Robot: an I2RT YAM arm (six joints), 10 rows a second.
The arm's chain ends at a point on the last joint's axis. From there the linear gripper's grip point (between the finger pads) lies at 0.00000 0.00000 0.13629 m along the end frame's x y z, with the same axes.
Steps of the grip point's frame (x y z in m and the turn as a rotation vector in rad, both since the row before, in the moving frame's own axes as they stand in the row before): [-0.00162 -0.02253 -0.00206 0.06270 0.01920 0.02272]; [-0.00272 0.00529 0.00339 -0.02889 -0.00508 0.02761]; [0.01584 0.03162 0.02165 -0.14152 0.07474 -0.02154]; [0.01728 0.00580 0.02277 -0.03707 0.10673 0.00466]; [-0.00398 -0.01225 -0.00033 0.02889 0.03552 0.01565]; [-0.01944 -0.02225 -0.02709 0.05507 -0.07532 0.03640]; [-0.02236 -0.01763 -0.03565 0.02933 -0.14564 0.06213]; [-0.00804 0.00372 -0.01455 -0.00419 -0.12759 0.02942]
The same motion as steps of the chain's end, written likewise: [-0.00433 -0.01402 -0.00177 0.06270 0.01920 0.02272]; [-0.00197 0.00136 0.00345 -0.02889 -0.00508 0.02761]; [0.00549 0.01253 0.02339 -0.14152 0.07474 -0.02154]; [0.00278 0.00072 0.02364 -0.03707 0.10673 0.00466]; [-0.00885 -0.00835 -0.00019 0.02889 0.03552 0.01565]; [-0.00933 -0.01457 -0.02650 0.05507 -0.07532 0.03640]; [-0.00272 -0.01303 -0.03415 0.02933 -0.14564 0.06213]; [0.00931 0.00341 -0.01344 -0.00419 -0.12759 0.02942]
